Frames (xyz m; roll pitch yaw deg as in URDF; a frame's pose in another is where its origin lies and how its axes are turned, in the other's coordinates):
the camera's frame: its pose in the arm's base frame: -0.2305 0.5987 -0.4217 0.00 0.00 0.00
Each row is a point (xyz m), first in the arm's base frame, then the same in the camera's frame.
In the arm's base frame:
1: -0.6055 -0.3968 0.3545
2: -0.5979 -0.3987 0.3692
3: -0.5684 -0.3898 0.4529
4: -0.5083 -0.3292 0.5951
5: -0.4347 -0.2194 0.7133
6: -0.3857 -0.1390 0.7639
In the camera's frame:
1: -0.3750 -0.9955 0.7762
2: -0.3674 -0.9974 0.7909
3: -0.3379 -0.9885 0.8746
4: -0.2778 -0.9279 1.0168
5: -0.2042 -0.8181 1.1350
6: -0.1552 -0.7377 1.1856

